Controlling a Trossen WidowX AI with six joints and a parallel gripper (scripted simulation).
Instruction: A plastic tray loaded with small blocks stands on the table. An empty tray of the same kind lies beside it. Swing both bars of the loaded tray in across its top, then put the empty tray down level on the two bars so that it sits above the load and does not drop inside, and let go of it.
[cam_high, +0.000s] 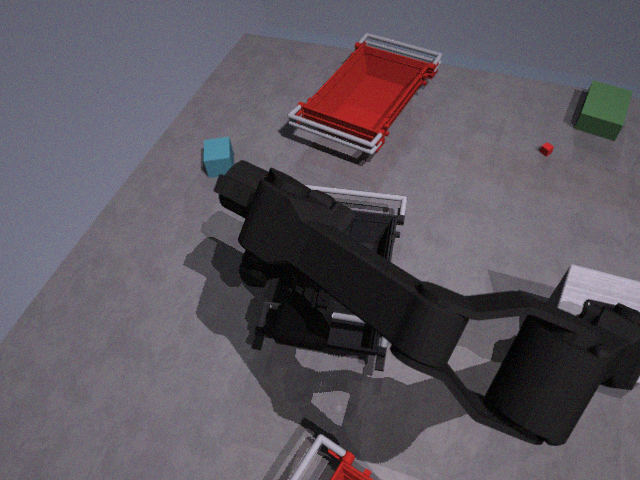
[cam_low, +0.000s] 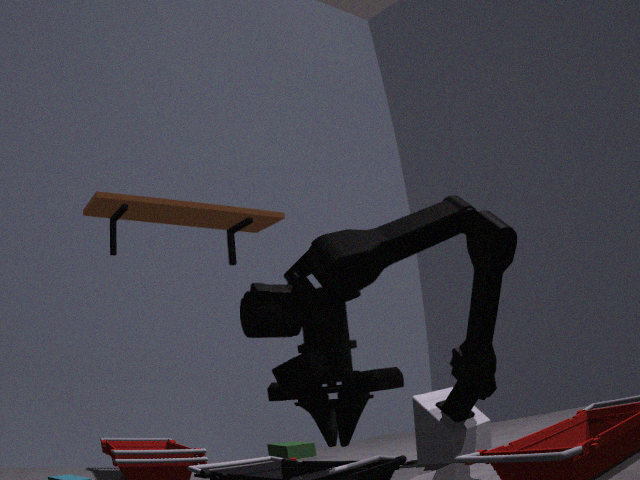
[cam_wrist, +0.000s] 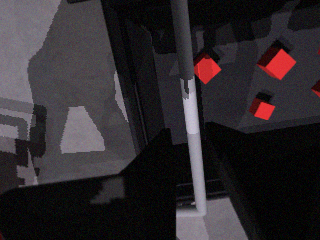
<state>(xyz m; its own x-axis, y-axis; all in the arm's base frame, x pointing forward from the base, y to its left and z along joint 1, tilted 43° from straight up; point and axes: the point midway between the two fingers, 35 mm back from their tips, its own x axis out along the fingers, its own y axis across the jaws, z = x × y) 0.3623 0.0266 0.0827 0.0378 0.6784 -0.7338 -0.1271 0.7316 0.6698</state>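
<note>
My gripper tip is now 28 cm to the right of the red tray, 18 cm past it and 5 cm above it. Also, from my gripper tip: teal cube: 31 cm ahead, 29 cm to the right, 8 cm below; green cube: 63 cm to the right, 39 cm behind, 8 cm below.
</note>
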